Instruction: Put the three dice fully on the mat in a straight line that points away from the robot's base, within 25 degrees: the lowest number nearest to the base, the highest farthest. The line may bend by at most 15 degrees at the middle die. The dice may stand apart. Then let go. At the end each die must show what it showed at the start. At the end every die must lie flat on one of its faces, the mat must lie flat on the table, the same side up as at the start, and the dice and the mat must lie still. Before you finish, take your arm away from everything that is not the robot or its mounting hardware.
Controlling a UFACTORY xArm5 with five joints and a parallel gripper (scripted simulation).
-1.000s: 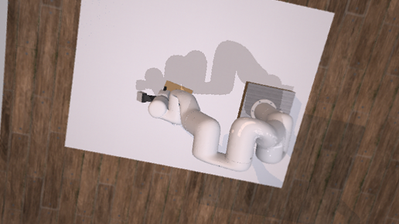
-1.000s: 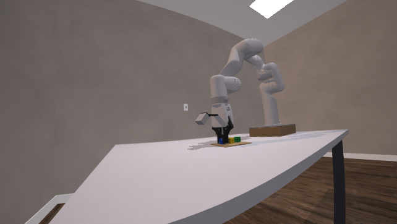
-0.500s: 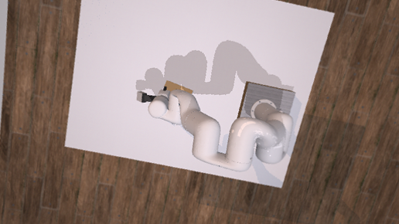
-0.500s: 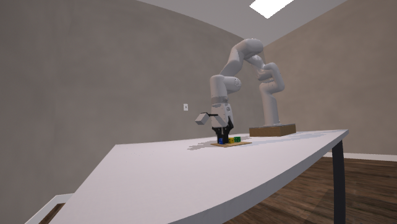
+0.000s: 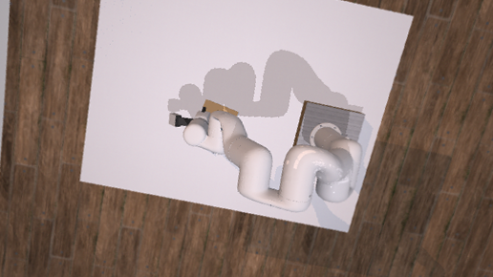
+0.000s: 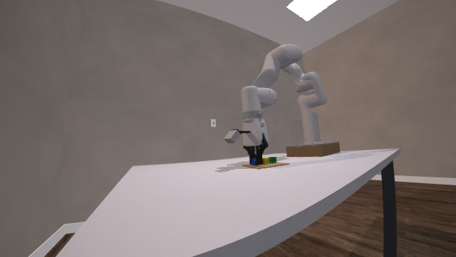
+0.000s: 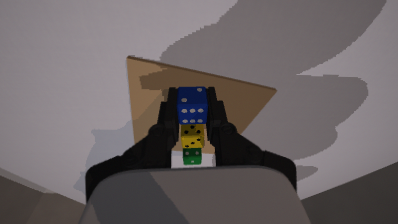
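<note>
My hand is 10 mm above the blue die. The rest, counted from my hand: tan mat (50 mm behind, 30 mm below); then yellow die (50 mm behind, 10 mm below); then green die (100 mm behind, 10 mm below).
</note>
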